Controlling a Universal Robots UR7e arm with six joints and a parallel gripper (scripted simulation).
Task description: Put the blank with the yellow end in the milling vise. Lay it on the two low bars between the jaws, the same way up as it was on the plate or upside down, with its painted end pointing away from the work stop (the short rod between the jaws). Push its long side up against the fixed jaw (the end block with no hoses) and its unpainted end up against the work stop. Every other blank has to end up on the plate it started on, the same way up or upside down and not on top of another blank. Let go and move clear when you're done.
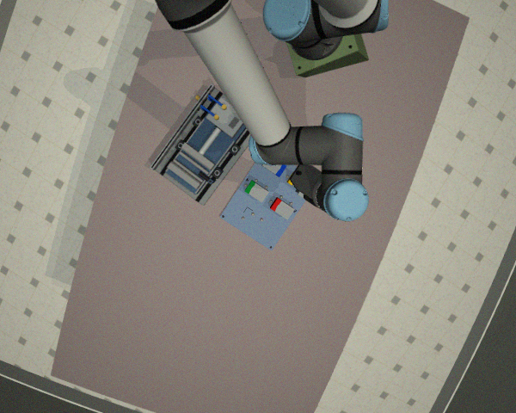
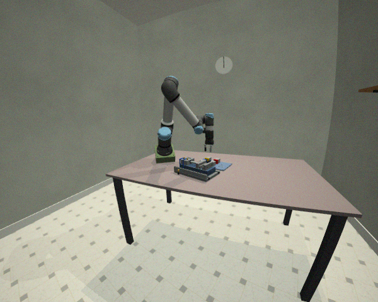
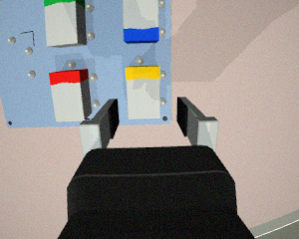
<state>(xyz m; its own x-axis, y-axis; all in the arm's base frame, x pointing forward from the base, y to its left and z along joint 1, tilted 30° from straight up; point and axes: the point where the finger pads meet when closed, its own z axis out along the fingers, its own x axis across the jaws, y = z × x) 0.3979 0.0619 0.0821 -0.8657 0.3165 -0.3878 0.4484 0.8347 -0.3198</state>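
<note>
The yellow-ended blank is 9 cm below my hand and 1 cm to the right of it. From my hand the other things lie so: plate: 11 cm below, 9 cm to the right, 6 cm ahead; then blue-ended blank: 9 cm below, 8 cm to the right, 4 cm behind; then red-ended blank: 9 cm below, 8 cm ahead, 5 cm to the right.
</note>
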